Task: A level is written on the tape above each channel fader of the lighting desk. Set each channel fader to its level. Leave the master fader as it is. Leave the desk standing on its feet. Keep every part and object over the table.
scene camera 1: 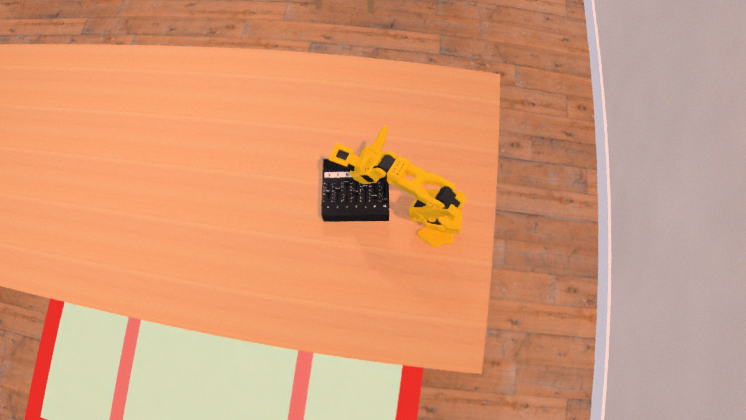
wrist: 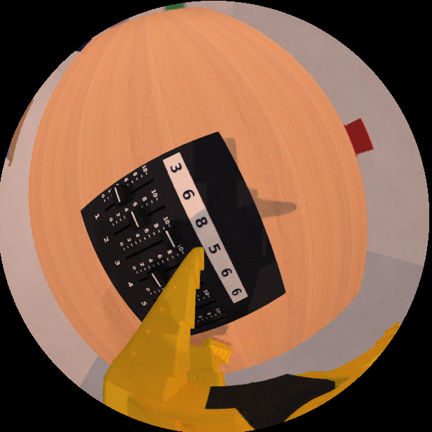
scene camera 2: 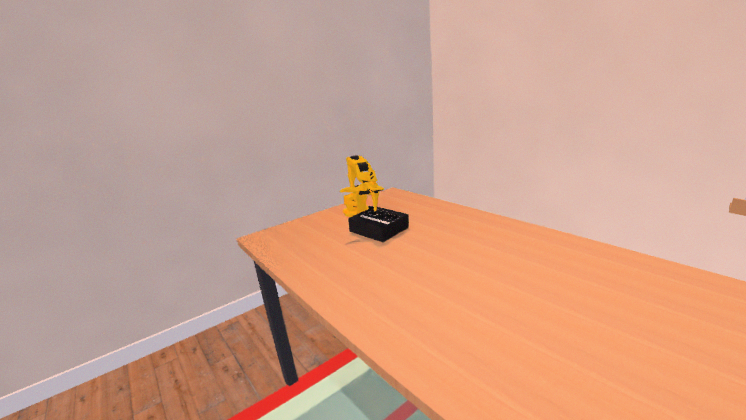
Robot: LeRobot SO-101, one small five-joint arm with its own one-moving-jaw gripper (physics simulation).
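Seen in the pictures: end effector, tool point: [scene camera 1: 351, 171] [scene camera 2: 374, 210]; arm's base, origin of the base link: [scene camera 1: 428, 224].
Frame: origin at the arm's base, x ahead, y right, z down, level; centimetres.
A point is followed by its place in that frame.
Note:
The black lighting desk [scene camera 1: 356, 213] @(x 17.5, y -1.1, z -5.5 cm) [scene camera 2: 365, 228] @(x 20.1, y 12.7, z -3.5 cm) [wrist: 260, 240] stands flat on the table. Its white tape [wrist: 201, 222] reads 3, 6, 8, 5, 6, 6. In the wrist view the channel 1 fader [wrist: 118, 195] is near 3, the channel 2 fader [wrist: 136, 219] near 5, the channel 3 fader [wrist: 170, 239] between 8 and 10, and the channel 4 fader [wrist: 157, 279] between 2 and 4. The jaw hides the caps of channels 5 and 6 and the master. My gripper [scene camera 1: 374, 155] [scene camera 2: 358, 200] is fully open and empty. Its fixed jaw's tip is close over the desk, by channel 4's upper end.
The arm's base [scene camera 1: 435, 224] @(x -1.1, y -1.5, z -5.8 cm) stands on the table [scene camera 1: 182, 182] @(x 65.6, y 3.0, z 0.0 cm) [scene camera 2: 495, 292] @(x 69.3, y 11.4, z 0.0 cm), right of the desk in scene camera 1. The table's right edge is beyond the base. A red block [wrist: 359, 136] shows past the table's edge in the wrist view.

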